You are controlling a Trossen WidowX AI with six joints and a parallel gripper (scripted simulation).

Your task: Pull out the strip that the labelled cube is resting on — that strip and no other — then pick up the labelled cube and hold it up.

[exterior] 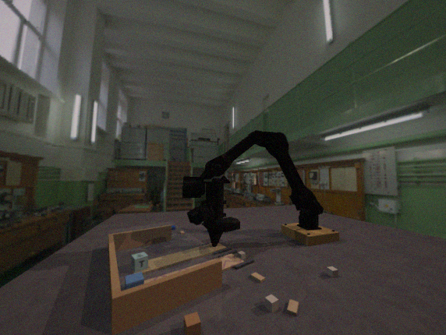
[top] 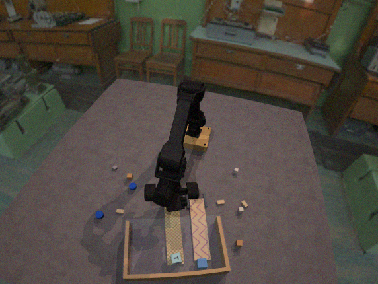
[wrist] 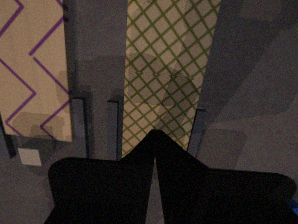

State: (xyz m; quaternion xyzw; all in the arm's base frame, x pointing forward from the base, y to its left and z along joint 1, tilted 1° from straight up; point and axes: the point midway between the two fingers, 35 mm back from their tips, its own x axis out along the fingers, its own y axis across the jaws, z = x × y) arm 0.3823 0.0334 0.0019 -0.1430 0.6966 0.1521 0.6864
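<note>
Now: the cross-hatched tan strip 90 mm ahead of my gripper tip and 40 mm to the left of it. Round my gripper tip: labelled cube: 200 mm ahead, 90 mm to the left, 10 mm above.
</note>
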